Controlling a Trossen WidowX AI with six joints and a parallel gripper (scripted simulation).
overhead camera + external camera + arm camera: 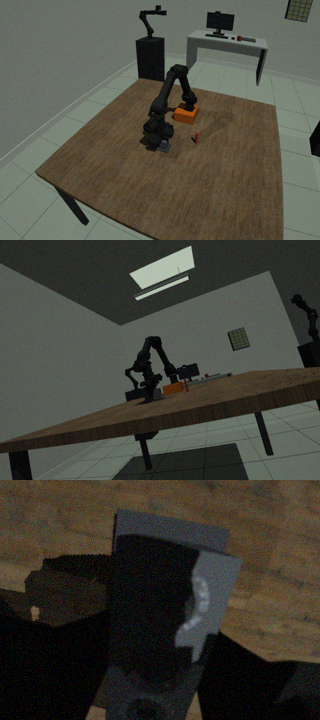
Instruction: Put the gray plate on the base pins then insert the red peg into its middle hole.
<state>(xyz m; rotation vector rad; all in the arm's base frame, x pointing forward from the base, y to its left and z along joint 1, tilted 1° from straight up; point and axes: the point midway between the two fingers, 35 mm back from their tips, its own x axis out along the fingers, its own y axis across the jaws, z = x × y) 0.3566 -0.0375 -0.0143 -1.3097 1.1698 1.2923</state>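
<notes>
The gray base is 10 mm below my gripper tip. Round my gripper tip: gray plate: 30 mm above; orange cylinder: 110 mm behind, 70 mm to the right, 20 mm above; dark red peg: 130 mm behind, 180 mm to the left, 20 mm above.
</notes>
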